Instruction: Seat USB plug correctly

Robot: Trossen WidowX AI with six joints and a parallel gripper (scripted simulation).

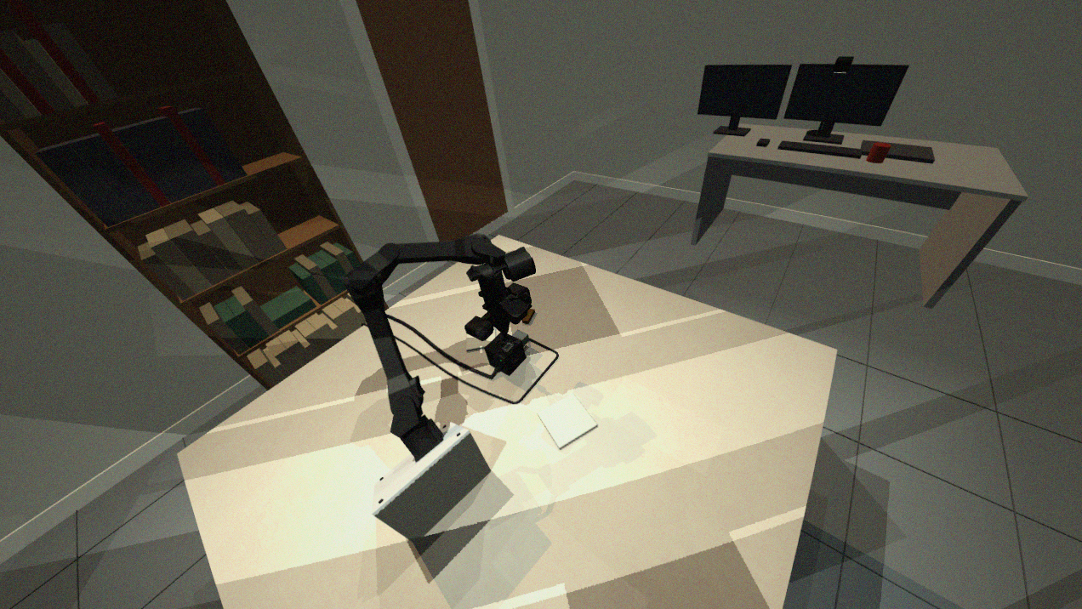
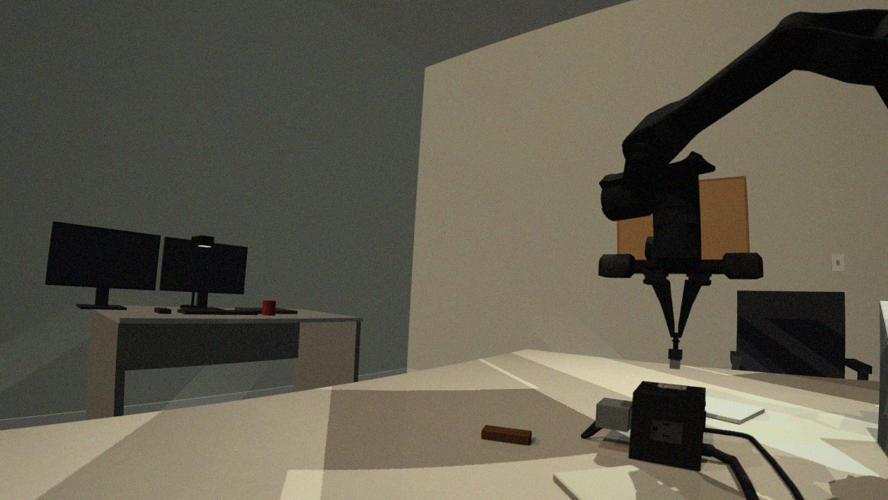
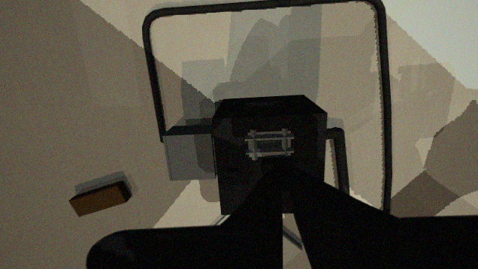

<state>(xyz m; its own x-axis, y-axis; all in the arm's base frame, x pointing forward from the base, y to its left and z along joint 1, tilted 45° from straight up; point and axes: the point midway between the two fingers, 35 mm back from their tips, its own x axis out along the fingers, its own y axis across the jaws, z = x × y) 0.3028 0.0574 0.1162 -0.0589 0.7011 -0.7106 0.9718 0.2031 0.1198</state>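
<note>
The dark usb plug is 2 cm below my gripper tip. The rest, counted from my gripper tip: pale flat pad 1 cm behind, 23 cm to the right, 13 cm below; then brown block 16 cm ahead, 12 cm to the left, 13 cm below.
</note>
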